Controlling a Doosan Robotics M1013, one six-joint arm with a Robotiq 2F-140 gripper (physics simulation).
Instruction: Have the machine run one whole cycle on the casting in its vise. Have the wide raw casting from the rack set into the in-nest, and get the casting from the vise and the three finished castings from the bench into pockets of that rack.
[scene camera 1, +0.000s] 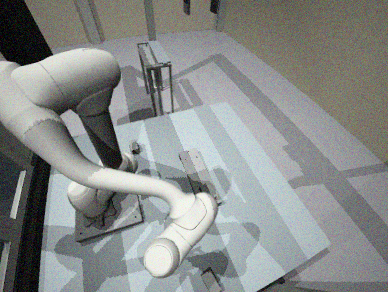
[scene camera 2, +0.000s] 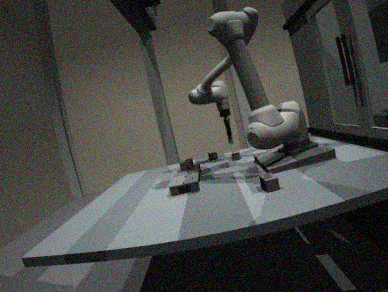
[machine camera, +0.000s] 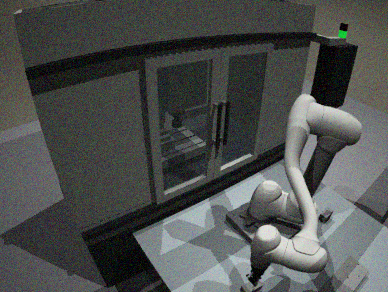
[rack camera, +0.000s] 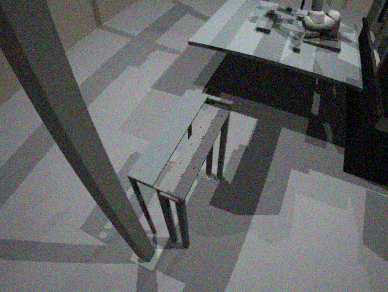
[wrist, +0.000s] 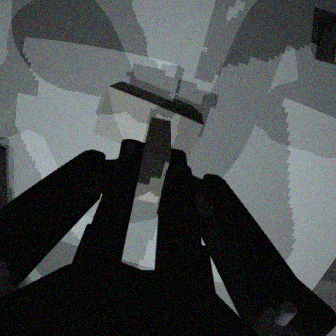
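Note:
My gripper points down and is shut, with nothing held. Its fingertips are a little above a blocky casting that lies on the bench. More block-shaped castings stand on the bench: one beside it and one near the robot base. Another block is at the far end of the long nest plate. The machine's doors are closed; the casting in the vise cannot be made out. The rack shows no block that I can make out.
The machine has a lit green lamp. Its door handles face the bench. The arm's base plate sits on the bench near the machine. A thick post stands beside the rack.

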